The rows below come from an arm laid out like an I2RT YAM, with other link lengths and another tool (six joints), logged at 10 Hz.
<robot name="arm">
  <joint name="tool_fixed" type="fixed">
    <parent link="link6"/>
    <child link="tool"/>
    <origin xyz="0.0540 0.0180 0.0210" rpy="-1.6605 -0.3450 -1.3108"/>
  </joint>
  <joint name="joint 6" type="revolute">
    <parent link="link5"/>
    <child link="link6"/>
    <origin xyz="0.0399 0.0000 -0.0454"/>
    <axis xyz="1 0 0"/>
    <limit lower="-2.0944" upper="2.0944"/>
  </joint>
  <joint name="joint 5" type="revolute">
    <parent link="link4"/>
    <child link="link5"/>
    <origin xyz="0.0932 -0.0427 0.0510"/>
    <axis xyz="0 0 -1"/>
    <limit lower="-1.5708" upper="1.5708"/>
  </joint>
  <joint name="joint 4" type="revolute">
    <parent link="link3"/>
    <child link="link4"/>
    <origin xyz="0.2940 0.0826 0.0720"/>
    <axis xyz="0 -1 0"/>
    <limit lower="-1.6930" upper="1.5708"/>
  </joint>
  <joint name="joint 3" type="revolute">
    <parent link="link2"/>
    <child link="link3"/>
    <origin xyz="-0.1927 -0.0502 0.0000"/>
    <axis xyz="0 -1 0"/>
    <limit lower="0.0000" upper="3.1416"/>
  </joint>
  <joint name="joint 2" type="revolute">
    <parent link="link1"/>
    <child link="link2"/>
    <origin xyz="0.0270 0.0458 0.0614"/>
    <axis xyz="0 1 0"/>
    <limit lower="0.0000" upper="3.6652"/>
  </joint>
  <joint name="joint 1" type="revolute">
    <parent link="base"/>
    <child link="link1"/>
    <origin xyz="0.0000 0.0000 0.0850"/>
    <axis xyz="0 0 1"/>
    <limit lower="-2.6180" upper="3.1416"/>
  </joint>
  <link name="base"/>
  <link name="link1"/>
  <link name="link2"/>
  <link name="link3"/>
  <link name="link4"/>
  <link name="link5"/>
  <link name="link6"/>
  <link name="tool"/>
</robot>
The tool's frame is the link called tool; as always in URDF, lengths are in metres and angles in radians.
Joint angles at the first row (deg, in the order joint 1, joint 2, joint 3, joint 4, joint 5, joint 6):
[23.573, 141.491, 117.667, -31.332, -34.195, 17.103]
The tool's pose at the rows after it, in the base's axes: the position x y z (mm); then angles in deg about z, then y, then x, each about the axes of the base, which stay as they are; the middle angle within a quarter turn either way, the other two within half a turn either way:
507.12 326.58 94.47 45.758 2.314 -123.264
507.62 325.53 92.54 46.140 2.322 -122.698
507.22 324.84 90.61 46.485 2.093 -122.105
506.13 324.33 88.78 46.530 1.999 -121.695
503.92 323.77 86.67 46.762 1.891 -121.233
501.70 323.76 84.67 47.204 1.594 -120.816
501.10 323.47 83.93 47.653 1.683 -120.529
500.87 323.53 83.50 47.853 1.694 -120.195
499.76 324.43 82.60 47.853 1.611 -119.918
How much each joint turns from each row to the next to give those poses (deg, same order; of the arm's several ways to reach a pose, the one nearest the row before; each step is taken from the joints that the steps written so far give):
[-0.131, 0.003, -0.477, 0.742, -0.459, 0.218]
[-0.154, -0.003, -0.550, 0.787, -0.503, 0.525]
[-0.109, -0.065, -0.612, 0.635, -0.656, 0.394]
[-0.044, -0.349, -1.025, 0.873, -0.394, 0.196]
[0.000, -0.681, -1.580, 1.095, -0.415, 0.416]
[0.044, -0.415, -1.070, 0.612, -0.480, 0.459]
[0.001, -0.284, -0.655, 0.546, -0.153, 0.613]
[-0.001, -0.107, -0.367, 0.480, -0.241, 0.392]
[0.109, -0.155, -0.529, 0.590, -0.196, 0.240]

